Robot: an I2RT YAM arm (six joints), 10 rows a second.
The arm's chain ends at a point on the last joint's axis. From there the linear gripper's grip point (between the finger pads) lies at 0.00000 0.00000 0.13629 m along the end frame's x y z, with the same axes.
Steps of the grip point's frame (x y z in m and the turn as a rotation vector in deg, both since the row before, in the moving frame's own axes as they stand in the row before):
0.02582, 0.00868, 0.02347, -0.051, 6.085, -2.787
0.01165, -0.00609, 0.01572, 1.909, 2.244, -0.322
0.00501, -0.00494, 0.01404, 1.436, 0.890, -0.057
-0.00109, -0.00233, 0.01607, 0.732, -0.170, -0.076
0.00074, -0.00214, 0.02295, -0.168, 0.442, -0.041
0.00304, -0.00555, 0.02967, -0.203, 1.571, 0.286
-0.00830, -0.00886, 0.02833, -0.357, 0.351, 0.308
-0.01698, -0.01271, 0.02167, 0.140, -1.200, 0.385
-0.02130, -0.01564, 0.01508, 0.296, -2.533, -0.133
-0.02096, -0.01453, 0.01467, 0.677, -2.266, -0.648
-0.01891, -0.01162, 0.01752, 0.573, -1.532, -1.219
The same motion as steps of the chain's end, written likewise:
0.01138, 0.00891, 0.02424, -0.051, 6.085, -2.787
0.00633, -0.00154, 0.01590, 1.909, 2.244, -0.322
0.00289, -0.00152, 0.01410, 1.436, 0.890, -0.057
-0.00068, -0.00059, 0.01608, 0.732, -0.170, -0.076
-0.00031, -0.00254, 0.02295, -0.168, 0.442, -0.041
-0.00070, -0.00604, 0.02972, -0.203, 1.571, 0.286
-0.00913, -0.00971, 0.02834, -0.357, 0.351, 0.308
-0.01413, -0.01237, 0.02170, 0.140, -1.200, 0.385
-0.01528, -0.01494, 0.01521, 0.296, -2.533, -0.133
-0.01556, -0.01295, 0.01479, 0.677, -2.266, -0.648
-0.01525, -0.01030, 0.01758, 0.573, -1.532, -1.219

